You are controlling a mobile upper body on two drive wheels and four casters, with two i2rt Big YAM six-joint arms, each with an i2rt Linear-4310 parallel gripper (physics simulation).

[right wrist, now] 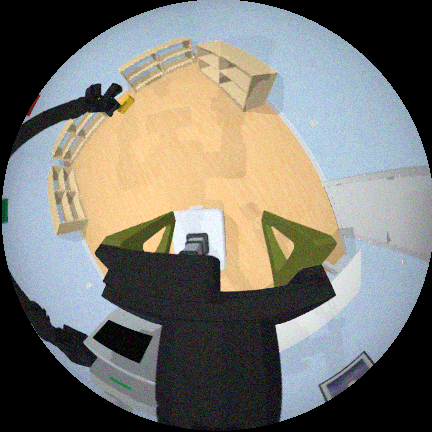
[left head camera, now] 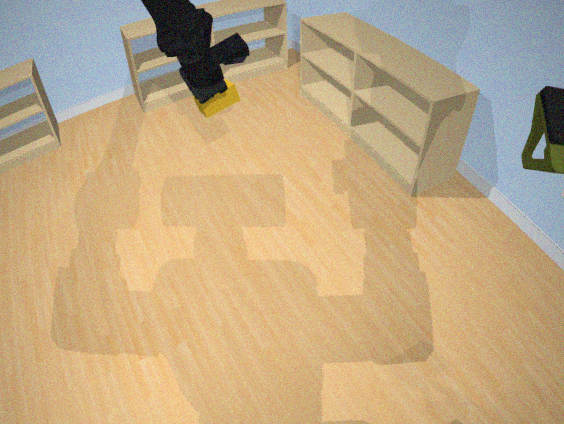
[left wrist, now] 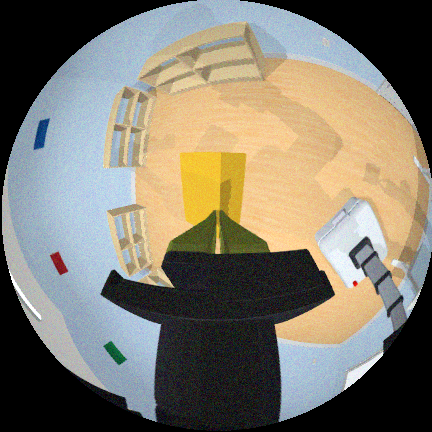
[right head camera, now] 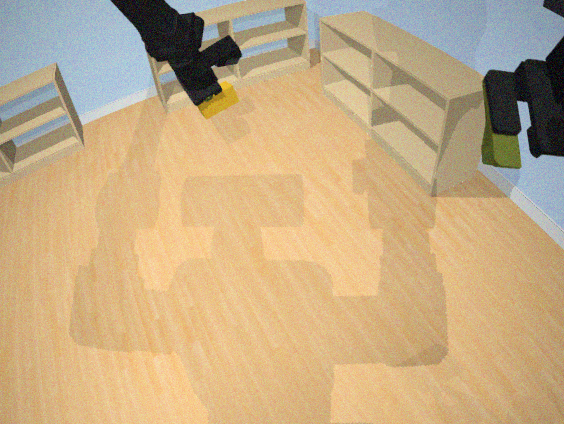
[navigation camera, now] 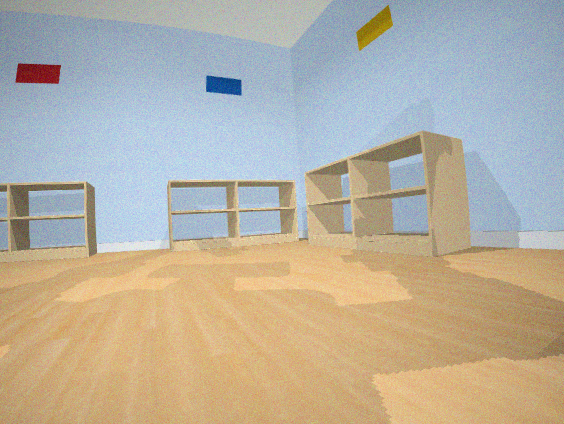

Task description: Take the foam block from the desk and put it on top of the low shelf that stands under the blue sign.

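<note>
The yellow foam block is held in the air by my left gripper, whose green fingertips are shut at its near end. The blue sign is on the wall above a low wooden shelf. In the left head camera, the left arm and block overlap that shelf's picture. My right gripper is open and empty, away from the shelf; part of it shows at the right edge of both head views.
A second low shelf stands at the right, under a yellow sign. Another low shelf stands at the left, near a red sign. A green sign is on the wall.
</note>
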